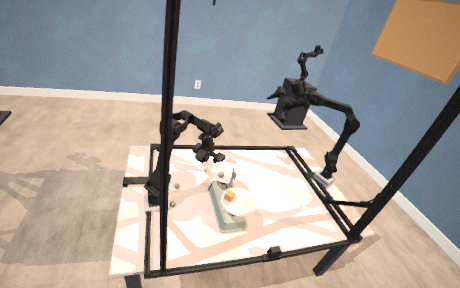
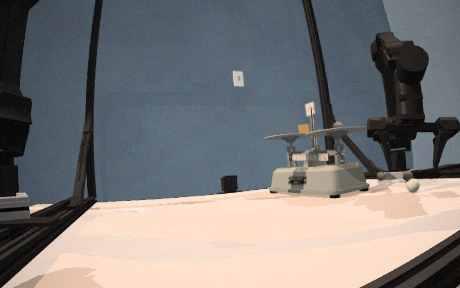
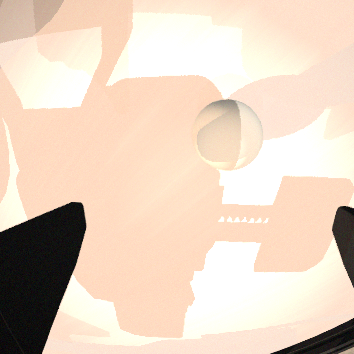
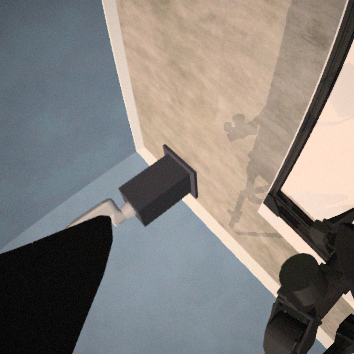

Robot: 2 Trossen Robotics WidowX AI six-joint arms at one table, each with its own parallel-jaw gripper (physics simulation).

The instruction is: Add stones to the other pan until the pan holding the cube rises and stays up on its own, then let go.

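Places are measured from the left arm's base along level axes (x right, y ahead, z up), in metres.
Pixels of known places: left gripper, fingertip midpoint: (image 1: 209,164) (image 2: 412,170) (image 3: 215,218); right gripper, fingertip midpoint: (image 1: 267,106) (image 4: 230,233); left arm's base, link origin: (image 1: 155,200) (image 2: 398,171); right arm's base, link origin: (image 1: 325,175).
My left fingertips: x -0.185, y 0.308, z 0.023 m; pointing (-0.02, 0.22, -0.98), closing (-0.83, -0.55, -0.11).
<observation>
Ahead of a thing's pixels: the offset from my left fingertips to its top centre. "spot": to the spot under its first point.
The grey balance scale @(dz +0.189, dx +0.270, dy +0.009 m) (image 1: 228,218) (image 2: 320,177) stands mid-table. Its near pan @(dz +0.112, dx +0.364, dy +0.001 m) (image 1: 244,204) (image 2: 283,136) holds the orange cube @(dz +0.142, dx +0.342, dy -0.038 m) (image 1: 229,195) (image 2: 304,128) and sits lower. The other pan @(spot: dz +0.100, dx +0.155, dy +0.040 m) (image 1: 229,168) (image 2: 343,130) holds one grey stone @(dz +0.127, dx +0.203, dy -0.023 m) (image 1: 221,174) (image 2: 338,124). Three loose stones lie on the table: one @(dz -0.017, dx +0.007, dy -0.015 m) (image 1: 207,169) (image 3: 228,134) just left of that pan, two more @(dz -0.017, dx +0.101, dy -0.199 m) (image 1: 176,186) @(dz -0.017, dx +0.212, dy -0.236 m) (image 1: 172,204) near the left arm's base. My left gripper (image 1: 210,157) (image 3: 215,218) is open and empty, low over the nearest loose stone. My right gripper (image 1: 277,106) is open and empty, high off the table's far right.
A black frame (image 1: 303,171) rims the table, and a tall black post (image 1: 167,143) stands at the left. A dark pedestal (image 1: 292,114) (image 4: 158,189) stands on the floor behind the table. A small black block @(spot: dz +0.007, dx +0.559, dy +0.092 m) (image 1: 273,252) (image 2: 229,183) sits on the front rail.
</observation>
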